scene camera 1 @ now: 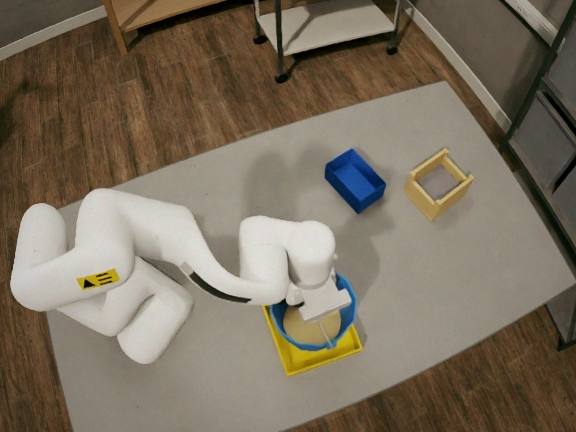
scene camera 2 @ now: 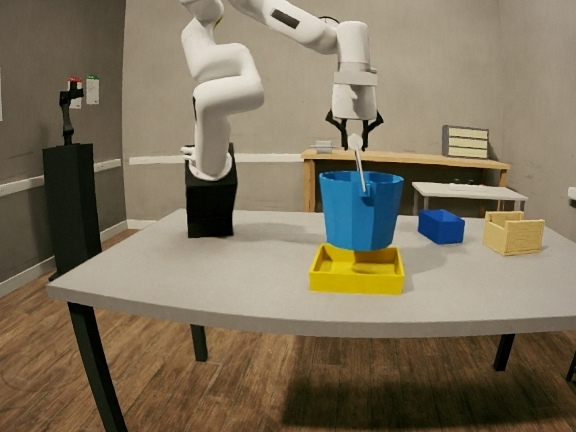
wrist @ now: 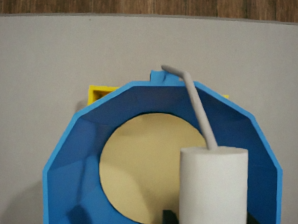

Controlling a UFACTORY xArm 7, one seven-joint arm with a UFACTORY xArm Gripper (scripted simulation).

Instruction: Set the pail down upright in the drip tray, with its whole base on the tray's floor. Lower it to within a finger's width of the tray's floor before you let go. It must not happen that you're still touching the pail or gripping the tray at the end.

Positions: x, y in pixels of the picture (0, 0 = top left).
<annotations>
A pail shows in scene camera 1, in scene camera 2 (353, 221) and in the wrist view. One and the same spot on the pail: (scene camera 1: 305, 335) is (wrist: 180, 147).
</annotations>
